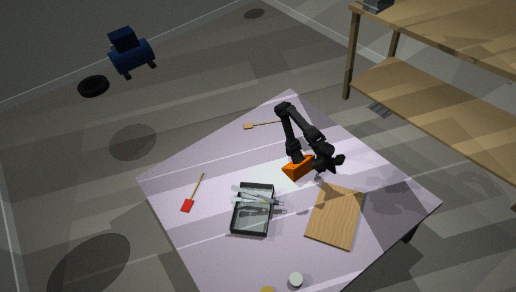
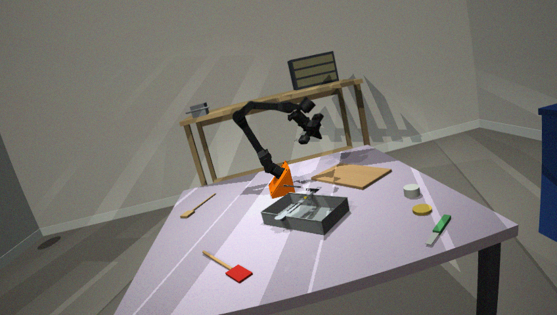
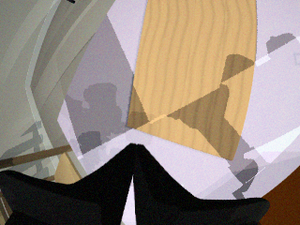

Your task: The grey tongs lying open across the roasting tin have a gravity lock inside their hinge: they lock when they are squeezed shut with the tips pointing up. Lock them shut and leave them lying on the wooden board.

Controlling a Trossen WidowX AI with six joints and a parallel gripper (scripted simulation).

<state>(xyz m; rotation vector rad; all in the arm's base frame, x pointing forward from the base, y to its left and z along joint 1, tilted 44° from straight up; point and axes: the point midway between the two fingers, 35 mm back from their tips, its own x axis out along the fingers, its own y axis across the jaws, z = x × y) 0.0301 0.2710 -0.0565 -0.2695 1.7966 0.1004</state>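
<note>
Right now the tongs arm is 350 mm ahead of my gripper tip, 270 mm to the right of it and 90 mm below it. From my gripper tip the other things lie so: white cylinder: 510 mm ahead, 170 mm to the left, 200 mm below; wooden board: 90 mm ahead, 90 mm to the left, 210 mm below; roasting tin: 380 mm ahead, 270 mm to the right, 190 mm below.
</note>
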